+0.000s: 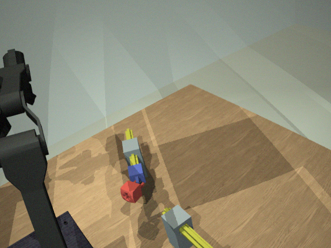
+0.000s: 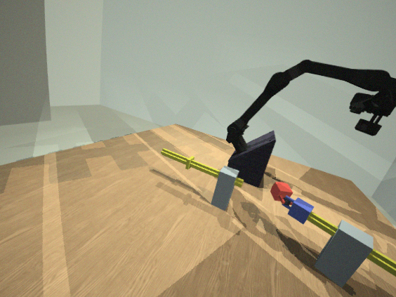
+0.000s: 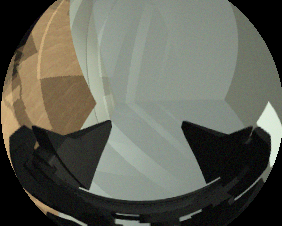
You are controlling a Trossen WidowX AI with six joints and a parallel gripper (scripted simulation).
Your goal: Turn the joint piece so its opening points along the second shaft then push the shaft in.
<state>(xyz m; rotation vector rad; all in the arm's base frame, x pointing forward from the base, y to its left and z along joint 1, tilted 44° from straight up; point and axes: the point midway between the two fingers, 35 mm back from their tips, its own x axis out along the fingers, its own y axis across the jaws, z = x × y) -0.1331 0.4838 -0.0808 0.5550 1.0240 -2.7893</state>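
My gripper tip is now 340 mm short of the red square joint piece, 220 mm to the left of it and 300 mm above it.
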